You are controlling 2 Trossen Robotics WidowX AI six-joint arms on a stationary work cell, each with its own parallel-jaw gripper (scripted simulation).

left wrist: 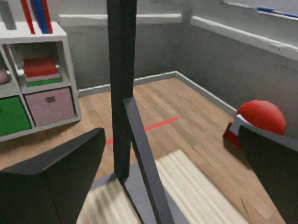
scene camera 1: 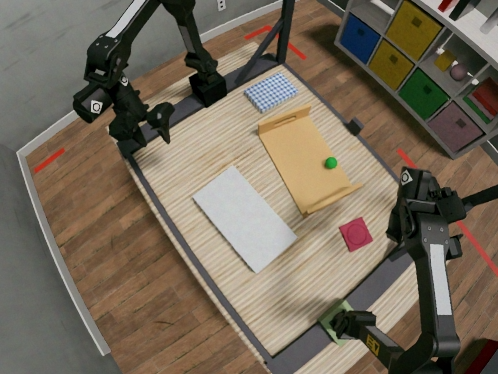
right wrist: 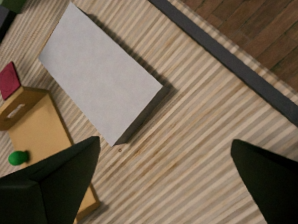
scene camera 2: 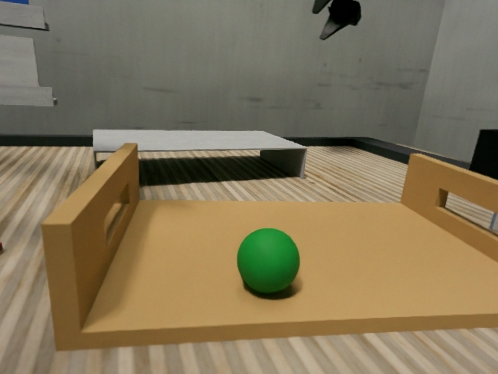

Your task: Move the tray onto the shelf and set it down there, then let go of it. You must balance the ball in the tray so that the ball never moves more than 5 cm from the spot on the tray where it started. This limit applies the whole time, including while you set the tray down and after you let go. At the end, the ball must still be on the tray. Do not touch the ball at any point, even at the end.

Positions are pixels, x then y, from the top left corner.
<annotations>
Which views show my left gripper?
The left wrist view and scene camera 1 only.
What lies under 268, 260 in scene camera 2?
A green ball.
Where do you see a tan tray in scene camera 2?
At 146, 272
</annotations>
